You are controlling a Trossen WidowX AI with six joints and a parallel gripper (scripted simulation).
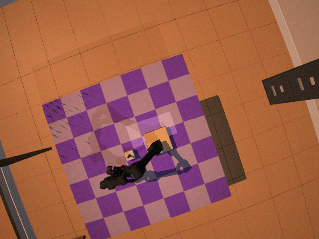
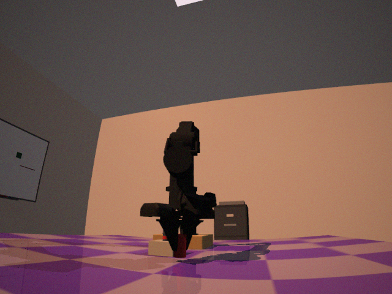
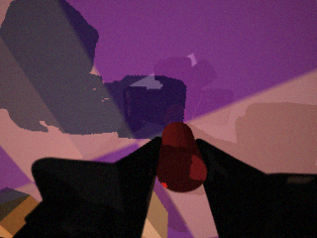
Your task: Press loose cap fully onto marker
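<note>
My gripper tip is 100 mm past the tan holder block, 70 mm to the left of it and 10 mm above it. The rest, counted from my gripper tip: red cap: 10 mm above.
</note>
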